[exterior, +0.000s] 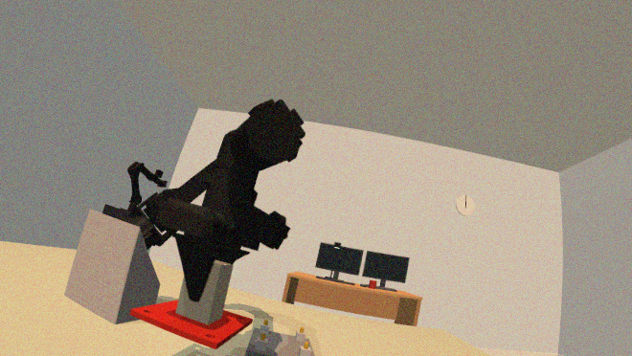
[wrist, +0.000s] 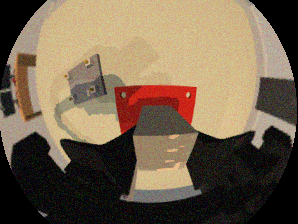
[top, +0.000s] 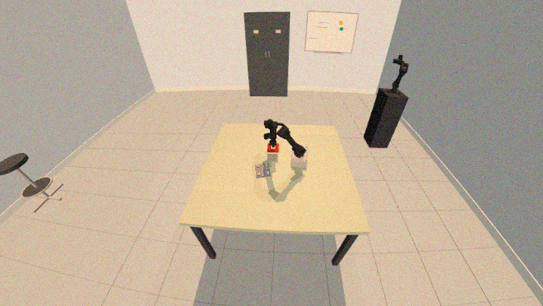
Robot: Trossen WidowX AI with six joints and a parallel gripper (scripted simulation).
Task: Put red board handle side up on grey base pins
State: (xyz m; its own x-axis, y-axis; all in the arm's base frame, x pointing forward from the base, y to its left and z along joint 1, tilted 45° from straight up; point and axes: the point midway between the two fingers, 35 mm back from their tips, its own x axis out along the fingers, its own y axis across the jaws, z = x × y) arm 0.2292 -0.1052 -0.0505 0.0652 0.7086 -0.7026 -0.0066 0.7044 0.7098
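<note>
Now: the grey base 8 cm ahead of my gripper tip, 21 cm to the left of it and 10 cm below it. From my gripper tip the other things lie so: red board: 1 cm below.
</note>
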